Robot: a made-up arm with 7 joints. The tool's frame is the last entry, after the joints.
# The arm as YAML. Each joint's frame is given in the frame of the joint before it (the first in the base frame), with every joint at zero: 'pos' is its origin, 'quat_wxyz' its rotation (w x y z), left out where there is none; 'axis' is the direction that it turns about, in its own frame. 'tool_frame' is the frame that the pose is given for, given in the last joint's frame.
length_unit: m
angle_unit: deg
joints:
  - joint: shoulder
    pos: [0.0, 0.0, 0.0]
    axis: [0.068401, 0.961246, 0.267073]
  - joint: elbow
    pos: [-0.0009, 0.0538, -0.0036]
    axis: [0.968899, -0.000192, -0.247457]
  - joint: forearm
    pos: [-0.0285, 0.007, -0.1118]
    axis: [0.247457, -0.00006, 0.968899]
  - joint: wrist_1
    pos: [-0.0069, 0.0, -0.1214]
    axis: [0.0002, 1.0, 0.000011]
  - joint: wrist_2
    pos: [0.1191, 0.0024, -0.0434]
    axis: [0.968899, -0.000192, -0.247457]
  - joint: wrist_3
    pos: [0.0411, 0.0, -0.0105]
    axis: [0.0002, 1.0, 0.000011]
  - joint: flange
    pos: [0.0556, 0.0, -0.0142]
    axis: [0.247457, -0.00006, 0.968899]
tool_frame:
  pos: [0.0, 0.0, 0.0]
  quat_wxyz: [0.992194, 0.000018, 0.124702, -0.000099]
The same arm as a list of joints. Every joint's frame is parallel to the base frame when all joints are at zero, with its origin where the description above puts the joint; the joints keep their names.
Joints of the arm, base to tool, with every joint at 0 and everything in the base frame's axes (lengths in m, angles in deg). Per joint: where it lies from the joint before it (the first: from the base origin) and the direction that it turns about. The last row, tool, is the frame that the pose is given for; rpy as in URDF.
shoulder: origin 0 0 0 axis 0.068403 0.961235 0.26711
elbow: origin -0.0009 0.0538 -0.0036 axis 0.968889 -0.0002 -0.247497
forearm: origin -0.0285 0.007 -0.1118 axis 0.247497 -0.0001 0.968889
wrist_1: origin -0.0069 0 -0.1214 axis 0.0002 1 0
wrist_2: origin 0.1191 0.0024 -0.0434 axis 0.968889 -0.0002 -0.247497
wrist_3: origin 0.0411 0 -0.0105 axis 0.0002 1 0
flange: origin 0.0556 0 -0.0142 axis 0.247497 -0.0001 0.968889
tool: origin 0 0 0 rpy 0 14.33 -0.01

